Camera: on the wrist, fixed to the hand. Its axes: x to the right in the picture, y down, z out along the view.
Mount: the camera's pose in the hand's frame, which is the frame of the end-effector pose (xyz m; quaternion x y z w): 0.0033 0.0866 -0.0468 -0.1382 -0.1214 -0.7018 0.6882
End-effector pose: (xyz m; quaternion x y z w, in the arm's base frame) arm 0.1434 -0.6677 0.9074 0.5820 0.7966 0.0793 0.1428
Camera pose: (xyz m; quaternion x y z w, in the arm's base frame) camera 0.2058 -0.6359 0.9766 -0.1686 0.9284 -0.0062 0.3311
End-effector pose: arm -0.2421 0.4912 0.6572 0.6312 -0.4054 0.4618 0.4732
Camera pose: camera -0.3328 0.5171 0.6856 0.7096 0.0427 -0.1469 0.6878
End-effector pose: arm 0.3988 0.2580 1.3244 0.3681 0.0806 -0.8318 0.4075
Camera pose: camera 0.4869 0.2196 1.3030 -0.0395 -0.3793 0.8920 0.2427
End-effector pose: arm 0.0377 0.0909 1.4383 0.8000 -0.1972 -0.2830 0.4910
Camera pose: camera 0.0672 0.0824 1.5319 0.5867 0.4052 -0.6637 0.2259
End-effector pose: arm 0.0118 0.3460 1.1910 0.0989 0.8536 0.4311 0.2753
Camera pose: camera -0.0229 0.3682 1.2805 -0.5167 0.5638 0.2094 0.6093
